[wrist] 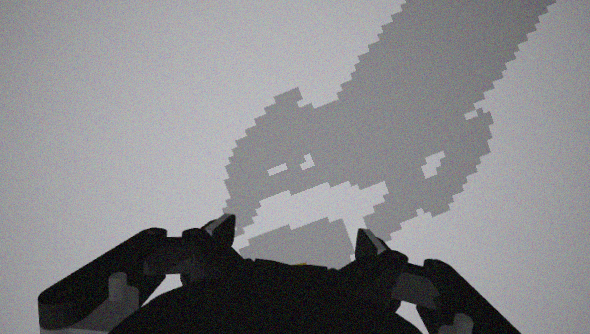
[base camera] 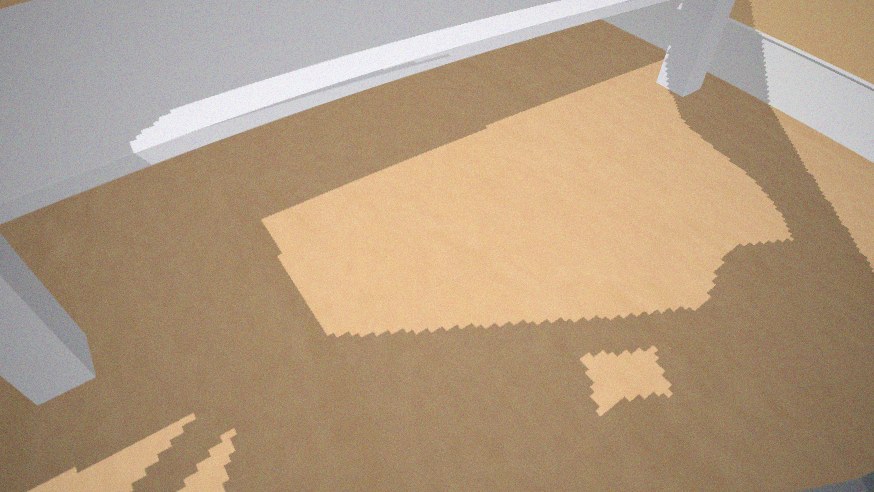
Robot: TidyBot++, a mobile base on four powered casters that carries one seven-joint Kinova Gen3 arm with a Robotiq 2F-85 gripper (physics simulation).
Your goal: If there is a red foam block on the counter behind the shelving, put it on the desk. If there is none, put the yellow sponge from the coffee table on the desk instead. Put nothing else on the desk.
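Frame: origin at the arm's base, x ahead, y left, z up, level; millimetres.
Seen in the pictures: gripper, between the fingertips: point(wrist: 295, 235).
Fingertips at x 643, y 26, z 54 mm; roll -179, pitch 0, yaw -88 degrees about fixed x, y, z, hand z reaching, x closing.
Note:
A point is followed by its place in that frame.
My gripper point(wrist: 295, 235) {x 643, y 26, z 54 mm} is open and empty, with its two fingertips wide apart at the bottom of the wrist view. It is over a pale grey-white top point(wrist: 125, 110) {x 713, y 162, z 54 mm}. A thin sliver of something yellow point(wrist: 301, 264) {x 623, y 19, z 55 mm} shows between the fingers, just above the black gripper body, which hides the rest of it. A grey shadow patch lies around the sliver. No red foam block shows in either view. The gripper does not show in the base camera view.
In the base camera view, a white table point(base camera: 366, 70) {x 512, y 25, z -246 mm} stands close ahead, with one leg point(base camera: 42, 342) {x 306, y 271, z -334 mm} at the left and another point(base camera: 700, 48) {x 715, y -430, z -318 mm} at the upper right. Tan floor point(base camera: 489, 213) {x 480, y -93, z -396 mm} lies beneath it. A white low wall or panel point(base camera: 813, 97) {x 652, y -600, z -355 mm} is at the right.

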